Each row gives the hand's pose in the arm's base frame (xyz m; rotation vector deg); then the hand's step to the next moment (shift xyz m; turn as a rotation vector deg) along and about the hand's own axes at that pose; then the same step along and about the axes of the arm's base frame.
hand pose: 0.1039 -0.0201 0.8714 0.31 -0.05 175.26
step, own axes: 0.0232 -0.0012 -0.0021 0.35 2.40 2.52
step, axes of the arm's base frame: -0.0230 0.0031 -0.0020 -0.54 -2.36 2.52
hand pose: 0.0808 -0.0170 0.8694 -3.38 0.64 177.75
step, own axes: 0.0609 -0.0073 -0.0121 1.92 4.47 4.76
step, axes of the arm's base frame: -0.0601 0.0095 -0.0145 -2.27 -4.35 4.71
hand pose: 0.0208 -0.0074 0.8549 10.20 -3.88 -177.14
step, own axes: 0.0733 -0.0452 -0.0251 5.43 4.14 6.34
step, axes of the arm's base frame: -0.0717 0.0407 -0.0353 -5.95 -4.12 5.87
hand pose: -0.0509 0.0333 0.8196 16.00 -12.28 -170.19
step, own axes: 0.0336 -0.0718 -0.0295 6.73 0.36 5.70
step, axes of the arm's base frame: -0.0366 0.0610 -0.0457 -7.60 -0.72 4.43
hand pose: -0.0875 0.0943 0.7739 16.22 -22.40 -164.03
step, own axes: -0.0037 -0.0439 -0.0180 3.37 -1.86 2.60
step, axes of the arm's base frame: -0.0016 0.0377 -0.0289 -4.17 1.49 1.40
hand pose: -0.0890 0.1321 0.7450 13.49 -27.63 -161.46
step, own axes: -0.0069 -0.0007 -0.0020 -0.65 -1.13 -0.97
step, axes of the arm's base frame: 0.0068 0.0020 -0.0013 0.55 0.92 -1.22
